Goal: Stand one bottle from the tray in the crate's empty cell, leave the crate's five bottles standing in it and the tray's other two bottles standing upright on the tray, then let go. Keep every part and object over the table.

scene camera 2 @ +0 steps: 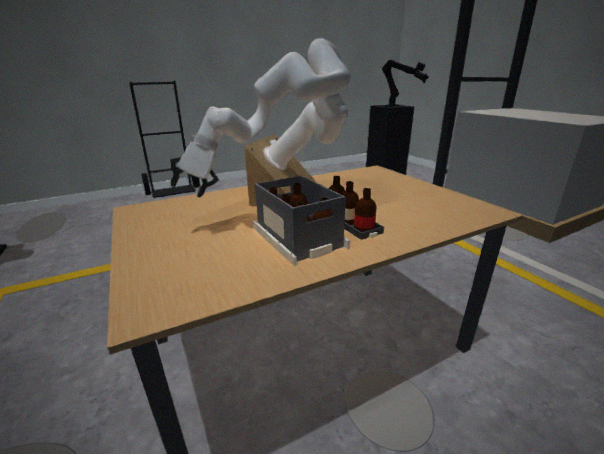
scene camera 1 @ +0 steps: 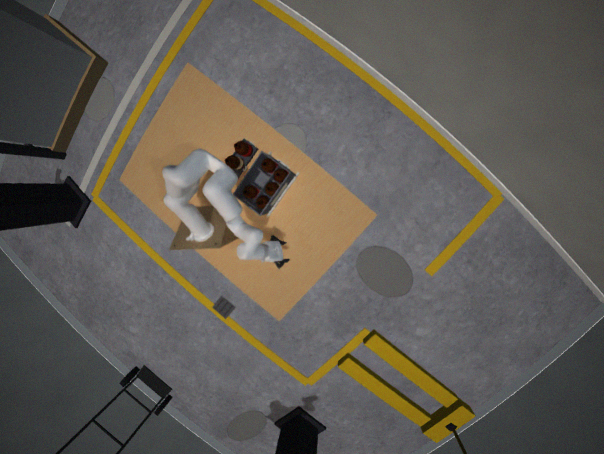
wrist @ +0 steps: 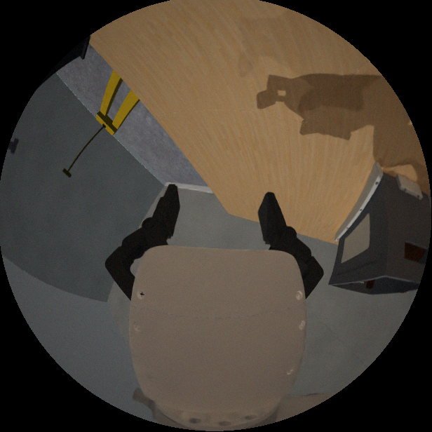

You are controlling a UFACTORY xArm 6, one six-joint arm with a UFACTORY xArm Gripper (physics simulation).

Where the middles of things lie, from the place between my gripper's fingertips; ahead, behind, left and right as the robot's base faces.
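Red-labelled brown bottle (scene camera 2: 365,209) seen 8 cm below my hand, 57 cm to the left of it and 23 cm ahead of it.
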